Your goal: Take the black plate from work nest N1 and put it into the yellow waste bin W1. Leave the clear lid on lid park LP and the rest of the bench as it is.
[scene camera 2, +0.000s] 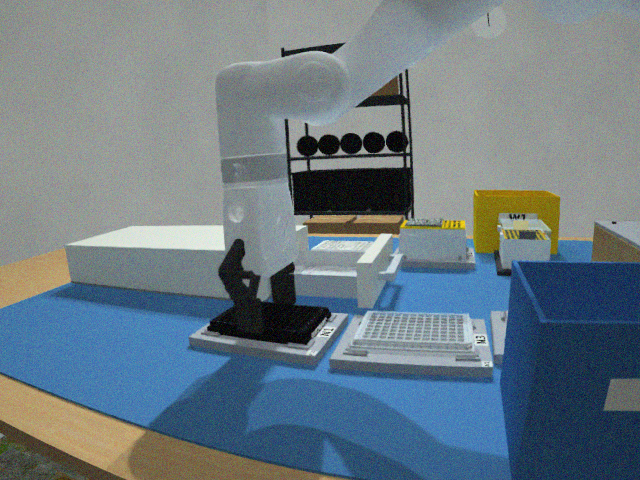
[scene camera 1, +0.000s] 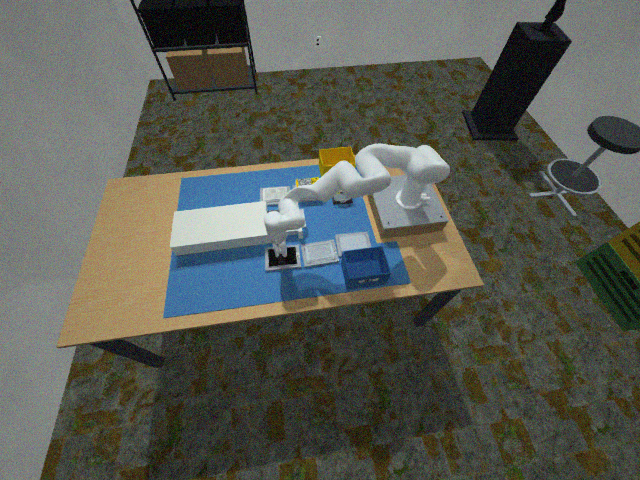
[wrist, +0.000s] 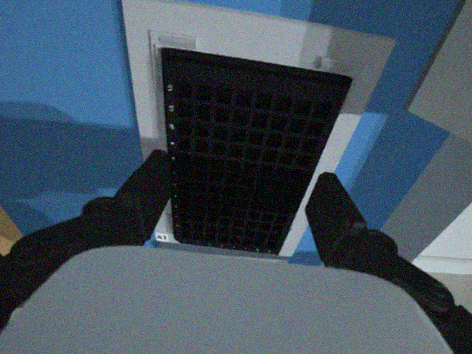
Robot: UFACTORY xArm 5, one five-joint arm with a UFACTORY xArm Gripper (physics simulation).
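The black plate lies flat in the grey work nest N1. My gripper is open over the plate, with one finger toward each long side. In the wrist view the left fingertip overlaps the plate's edge and the right one stands a little outside it; their exact height is unclear. Nothing is held. The yellow waste bin W1 stands at the back of the bench. I cannot make out which tray is lid park LP or see its lid clearly.
A white plate sits in N3 beside N1. A long white housing with a pulled-out drawer stands behind N1. A deep blue bin and yellow-marked boxes also stand on the mat.
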